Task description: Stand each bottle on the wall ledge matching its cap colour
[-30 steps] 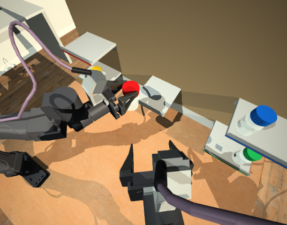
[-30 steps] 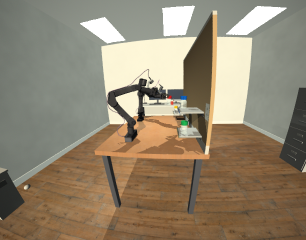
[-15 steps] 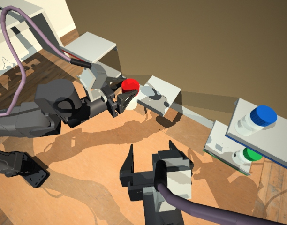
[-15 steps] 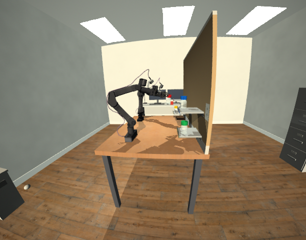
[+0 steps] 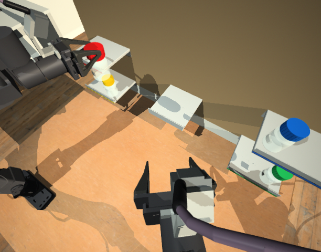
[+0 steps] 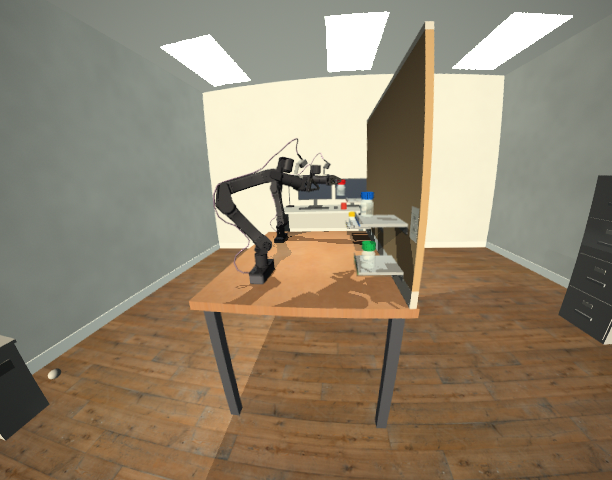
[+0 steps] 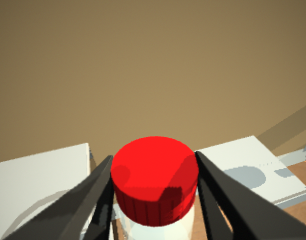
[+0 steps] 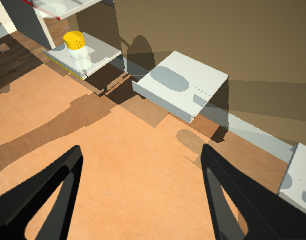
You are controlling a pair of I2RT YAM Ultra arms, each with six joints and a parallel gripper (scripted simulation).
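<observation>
Right now the red-capped bottle is 50 mm below my left hand. The rest, counted from my left hand: yellow-capped bottle 290 mm below, 110 mm to the left, 100 mm ahead; then blue-capped bottle 570 mm to the right, 100 mm below, 40 mm ahead; then brown wall 250 mm to the right, 210 mm ahead, 10 mm above.
</observation>
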